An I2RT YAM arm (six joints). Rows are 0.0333 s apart.
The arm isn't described. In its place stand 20 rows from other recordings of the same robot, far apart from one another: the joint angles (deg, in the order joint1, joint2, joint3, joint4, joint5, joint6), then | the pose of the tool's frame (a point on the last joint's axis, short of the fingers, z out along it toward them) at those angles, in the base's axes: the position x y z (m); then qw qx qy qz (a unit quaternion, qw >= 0).
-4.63, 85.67, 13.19, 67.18, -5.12, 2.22 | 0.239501, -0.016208, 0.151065, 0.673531, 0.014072, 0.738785, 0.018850
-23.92, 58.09, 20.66, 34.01, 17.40, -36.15 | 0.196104, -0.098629, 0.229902, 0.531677, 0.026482, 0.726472, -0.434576
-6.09, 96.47, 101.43, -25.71, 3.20, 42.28 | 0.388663, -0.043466, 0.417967, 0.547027, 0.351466, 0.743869, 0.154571
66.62, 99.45, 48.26, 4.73, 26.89, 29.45 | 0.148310, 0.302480, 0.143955, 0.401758, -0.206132, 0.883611, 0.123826
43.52, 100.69, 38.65, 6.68, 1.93, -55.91 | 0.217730, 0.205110, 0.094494, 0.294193, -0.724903, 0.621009, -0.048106
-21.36, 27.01, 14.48, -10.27, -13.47, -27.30 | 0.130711, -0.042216, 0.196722, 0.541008, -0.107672, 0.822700, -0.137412
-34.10, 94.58, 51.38, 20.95, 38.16, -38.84 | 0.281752, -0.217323, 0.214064, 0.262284, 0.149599, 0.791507, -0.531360
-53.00, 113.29, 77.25, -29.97, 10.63, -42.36 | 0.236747, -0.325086, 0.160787, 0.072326, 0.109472, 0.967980, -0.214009
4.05, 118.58, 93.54, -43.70, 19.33, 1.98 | 0.432427, 0.018804, 0.195727, 0.190275, 0.013463, 0.969290, -0.155213
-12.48, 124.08, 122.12, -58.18, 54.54, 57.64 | 0.444784, -0.128142, 0.301660, 0.381441, 0.589980, 0.635203, -0.320848
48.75, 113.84, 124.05, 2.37, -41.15, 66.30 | 0.282768, 0.357965, 0.479409, 0.206843, -0.181702, 0.620470, 0.734314
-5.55, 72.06, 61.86, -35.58, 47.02, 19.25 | 0.255236, -0.050968, 0.309905, 0.386758, 0.329071, 0.797498, -0.325771
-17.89, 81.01, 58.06, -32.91, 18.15, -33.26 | 0.270919, -0.099105, 0.244731, 0.196375, -0.080352, 0.941694, -0.261138
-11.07, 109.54, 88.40, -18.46, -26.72, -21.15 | 0.434855, -0.068768, 0.262462, 0.456004, -0.175343, 0.868293, 0.085918
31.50, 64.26, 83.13, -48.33, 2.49, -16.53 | 0.182568, 0.110064, 0.433433, 0.502107, -0.341401, 0.793171, 0.047043
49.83, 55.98, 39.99, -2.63, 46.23, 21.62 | 0.160143, 0.149852, 0.291014, 0.621770, 0.040085, 0.780276, 0.054449
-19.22, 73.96, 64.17, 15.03, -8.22, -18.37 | 0.292003, -0.096410, 0.394667, 0.713068, -0.047955, 0.672685, -0.191648
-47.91, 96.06, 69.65, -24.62, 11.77, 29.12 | 0.237557, -0.273836, 0.236162, 0.311573, 0.610722, 0.712449, -0.149527
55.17, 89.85, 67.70, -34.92, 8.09, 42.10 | 0.191582, 0.266572, 0.249006, 0.237609, -0.089008, 0.952664, 0.167483
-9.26, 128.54, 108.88, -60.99, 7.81, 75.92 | 0.446461, -0.077692, 0.186252, 0.105235, 0.677016, 0.728306, -0.012033
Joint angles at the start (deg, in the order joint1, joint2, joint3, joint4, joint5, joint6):
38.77 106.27 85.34 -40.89 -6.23 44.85
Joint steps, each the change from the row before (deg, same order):
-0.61 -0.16 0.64 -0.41 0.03 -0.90
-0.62 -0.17 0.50 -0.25 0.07 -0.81
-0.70 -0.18 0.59 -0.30 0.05 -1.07
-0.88 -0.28 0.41 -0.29 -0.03 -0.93
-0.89 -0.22 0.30 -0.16 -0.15 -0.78
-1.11 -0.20 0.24 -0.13 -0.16 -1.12
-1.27 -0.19 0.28 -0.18 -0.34 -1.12
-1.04 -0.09 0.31 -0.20 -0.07 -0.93
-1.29 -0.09 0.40 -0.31 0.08 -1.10
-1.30 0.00 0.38 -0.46 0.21 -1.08
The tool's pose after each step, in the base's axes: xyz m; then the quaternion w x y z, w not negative. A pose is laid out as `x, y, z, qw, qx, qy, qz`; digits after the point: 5 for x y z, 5 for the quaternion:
0.30919, 0.24785, 0.24308, 0.15137, 0.03555, 0.96710, 0.20134
0.31209, 0.24462, 0.24661, 0.15700, 0.03386, 0.96628, 0.20125
0.31532, 0.24094, 0.25065, 0.16345, 0.03059, 0.96538, 0.20095
0.31870, 0.23589, 0.25440, 0.16911, 0.02988, 0.96450, 0.20060
0.32208, 0.23085, 0.25731, 0.17365, 0.03027, 0.96362, 0.20092
0.32622, 0.22450, 0.25979, 0.17883, 0.02964, 0.96286, 0.20010
0.33077, 0.21725, 0.26239, 0.18328, 0.02994, 0.96203, 0.20001
0.33464, 0.21125, 0.26445, 0.18775, 0.03057, 0.96152, 0.19823
0.33932, 0.20361, 0.26689, 0.19350, 0.03225, 0.96108, 0.19453
0.34385, 0.19571, 0.26847, 0.19788, 0.03464, 0.96128, 0.18864

